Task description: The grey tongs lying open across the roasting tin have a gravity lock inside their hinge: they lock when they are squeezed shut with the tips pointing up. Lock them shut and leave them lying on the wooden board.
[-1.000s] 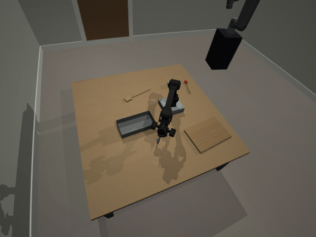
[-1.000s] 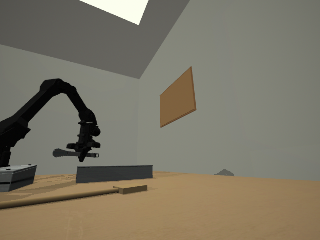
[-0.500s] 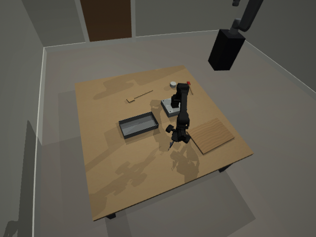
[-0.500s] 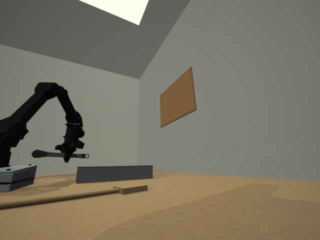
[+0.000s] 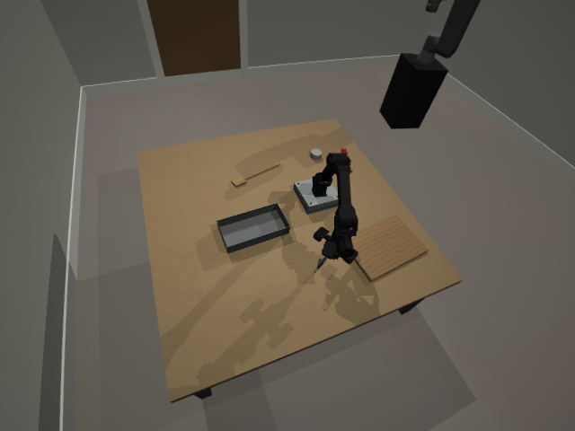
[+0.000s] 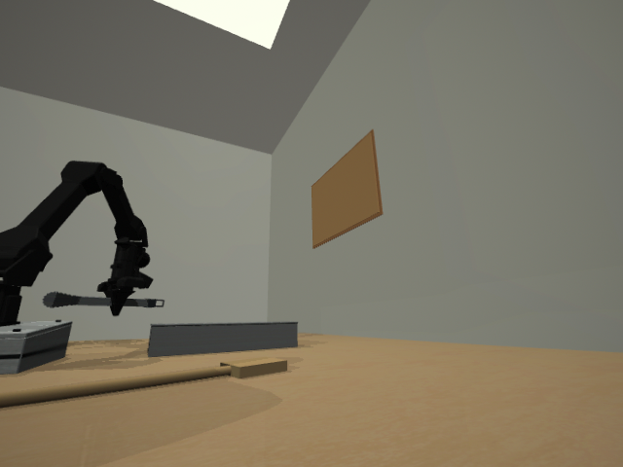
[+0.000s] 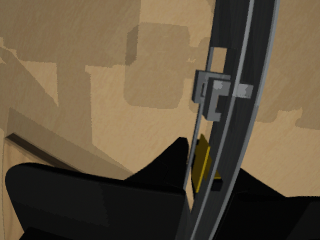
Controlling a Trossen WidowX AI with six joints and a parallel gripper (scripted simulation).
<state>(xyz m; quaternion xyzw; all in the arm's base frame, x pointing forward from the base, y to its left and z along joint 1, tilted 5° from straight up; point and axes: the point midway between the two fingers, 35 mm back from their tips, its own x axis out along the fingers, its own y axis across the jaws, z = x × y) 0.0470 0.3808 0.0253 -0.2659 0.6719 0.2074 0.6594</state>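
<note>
Right now the wooden board is 300 mm behind my gripper tip, 50 mm to the right of it and 70 mm below it. From my gripper tip the other things lie so: small white cylinder (120 mm behind, 710 mm to the right, 60 mm below); roasting tin (310 mm ahead, 220 mm to the right, 50 mm below); red-tipped brush (310 mm behind, 690 mm to the right, 70 mm below).
</note>
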